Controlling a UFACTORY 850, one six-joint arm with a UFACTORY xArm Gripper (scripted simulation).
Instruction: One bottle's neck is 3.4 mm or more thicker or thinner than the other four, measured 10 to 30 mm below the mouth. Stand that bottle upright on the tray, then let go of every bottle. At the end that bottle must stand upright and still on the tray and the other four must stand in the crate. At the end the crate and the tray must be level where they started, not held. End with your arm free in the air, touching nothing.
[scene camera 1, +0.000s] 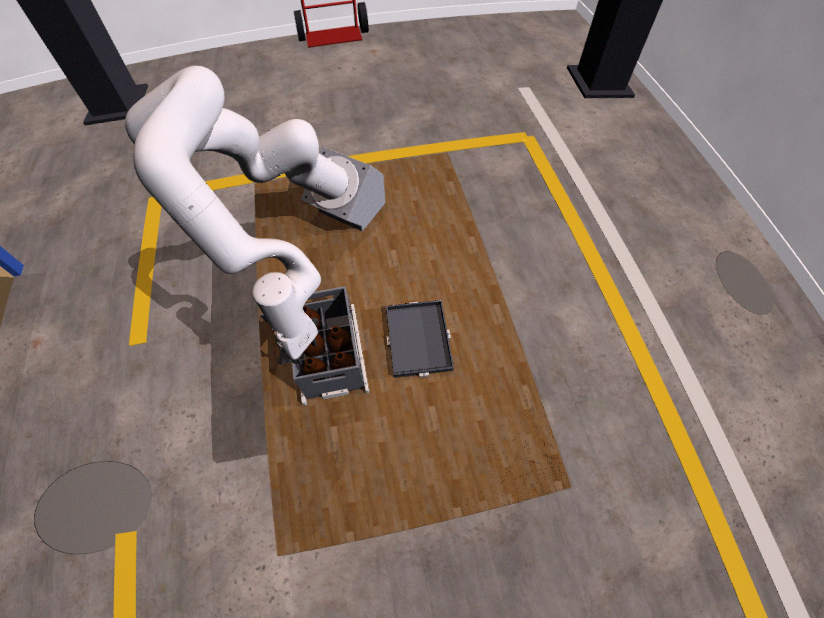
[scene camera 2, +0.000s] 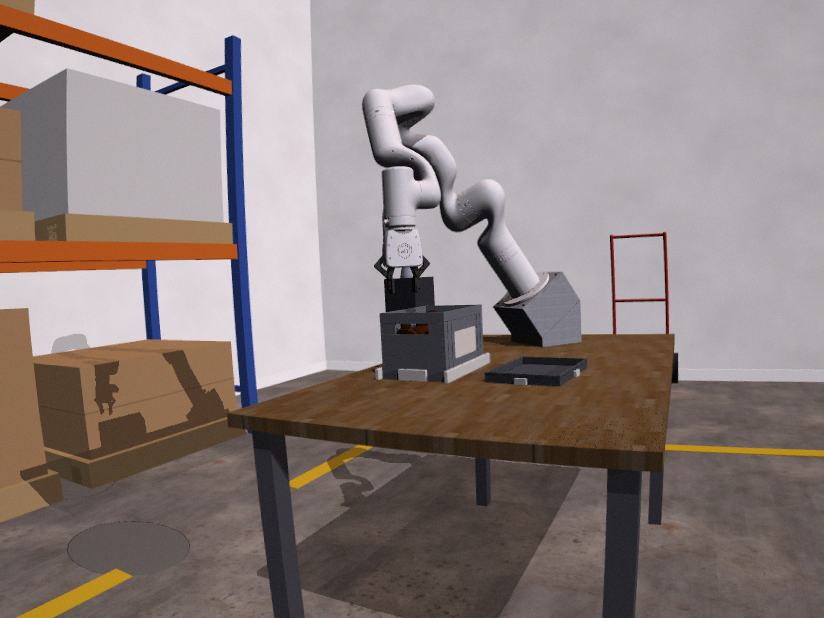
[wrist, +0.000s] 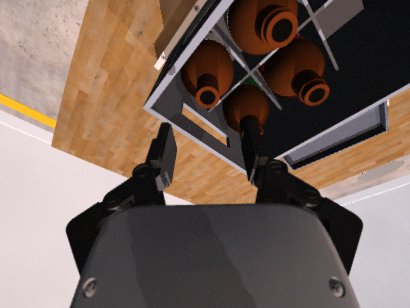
My gripper shows in scene camera 1 (305, 352), in scene camera 2 and in the wrist view. A grey tray shows in scene camera 1, in scene camera 2 and in the wrist view (372, 123). One and the same spot on the grey tray: (scene camera 1: 419, 341) is (scene camera 2: 537, 373). The same spot on my gripper: (wrist: 271, 176) is (scene camera 2: 412, 273).
